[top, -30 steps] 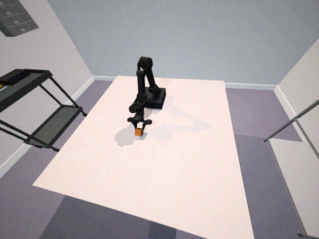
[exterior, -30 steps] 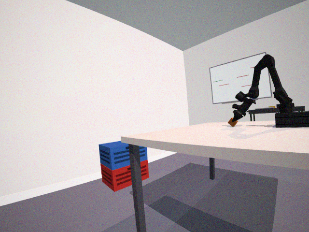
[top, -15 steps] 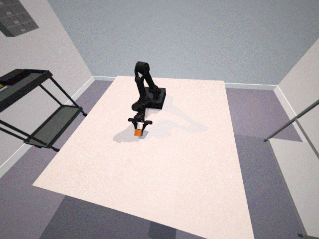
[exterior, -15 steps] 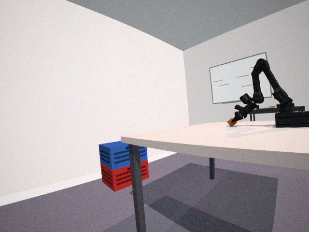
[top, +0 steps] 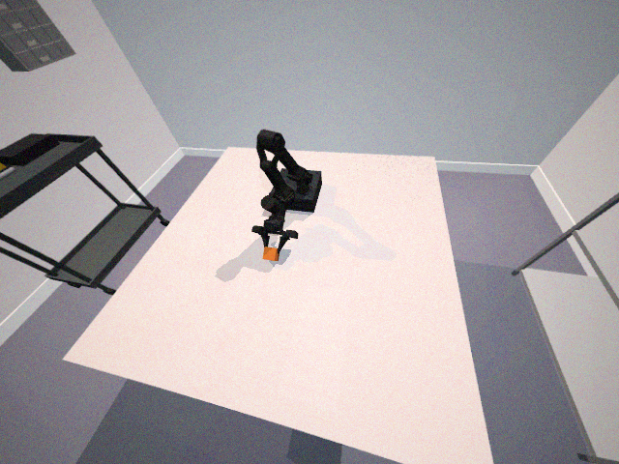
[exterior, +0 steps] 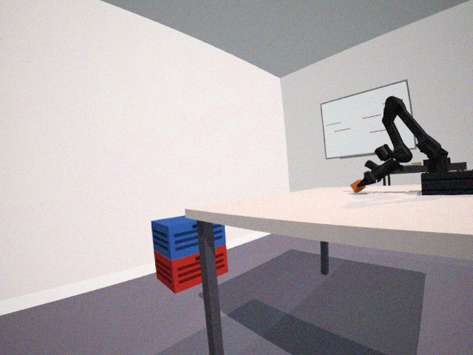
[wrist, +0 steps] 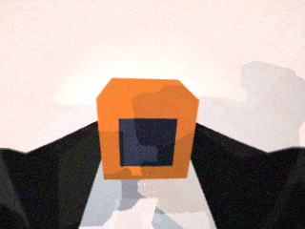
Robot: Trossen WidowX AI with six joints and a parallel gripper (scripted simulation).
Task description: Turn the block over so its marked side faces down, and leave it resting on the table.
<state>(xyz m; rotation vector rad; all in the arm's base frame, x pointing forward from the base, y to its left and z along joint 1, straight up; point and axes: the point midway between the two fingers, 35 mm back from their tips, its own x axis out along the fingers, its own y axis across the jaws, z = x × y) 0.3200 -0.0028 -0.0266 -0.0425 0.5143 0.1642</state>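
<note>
The orange block is 1 cm behind my gripper tip.
</note>
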